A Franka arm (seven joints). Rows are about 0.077 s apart.
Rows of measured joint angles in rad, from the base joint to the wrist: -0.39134 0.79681 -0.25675 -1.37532 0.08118 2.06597 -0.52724; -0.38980 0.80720 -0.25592 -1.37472 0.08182 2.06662 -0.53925; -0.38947 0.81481 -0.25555 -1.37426 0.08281 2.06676 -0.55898; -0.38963 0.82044 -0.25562 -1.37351 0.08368 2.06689 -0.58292; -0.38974 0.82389 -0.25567 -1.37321 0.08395 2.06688 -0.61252; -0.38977 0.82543 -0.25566 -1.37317 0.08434 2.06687 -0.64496; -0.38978 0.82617 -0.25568 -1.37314 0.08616 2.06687 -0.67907; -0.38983 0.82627 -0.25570 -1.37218 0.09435 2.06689 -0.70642; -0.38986 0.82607 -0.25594 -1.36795 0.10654 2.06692 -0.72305; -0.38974 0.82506 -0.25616 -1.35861 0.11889 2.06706 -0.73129; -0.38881 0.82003 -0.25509 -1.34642 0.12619 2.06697 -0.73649; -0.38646 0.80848 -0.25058 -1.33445 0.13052 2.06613 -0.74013; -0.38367 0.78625 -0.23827 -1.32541 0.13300 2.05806 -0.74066
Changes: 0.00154 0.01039 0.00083 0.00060 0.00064 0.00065 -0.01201; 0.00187 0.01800 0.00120 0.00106 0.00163 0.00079 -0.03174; 0.00171 0.02363 0.00113 0.00181 0.00250 0.00092 -0.05568; 0.00160 0.02708 0.00108 0.00211 0.00277 0.00091 -0.08528; 0.00157 0.02862 0.00109 0.00215 0.00316 0.00090 -0.11772; 0.00156 0.02936 0.00107 0.00218 0.00498 0.00090 -0.15183; 0.00151 0.02946 0.00105 0.00314 0.01317 0.00092 -0.17918; 0.00148 0.02926 0.00081 0.00737 0.02536 0.00095 -0.19581; 0.00160 0.02825 0.00059 0.01671 0.03771 0.00109 -0.20405; 0.00253 0.02322 0.00166 0.02890 0.04501 0.00100 -0.20925; 0.00488 0.01167 0.00617 0.04087 0.04934 0.00016 -0.21289; 0.00767 -0.01056 0.01848 0.04991 0.05182 -0.00791 -0.21342
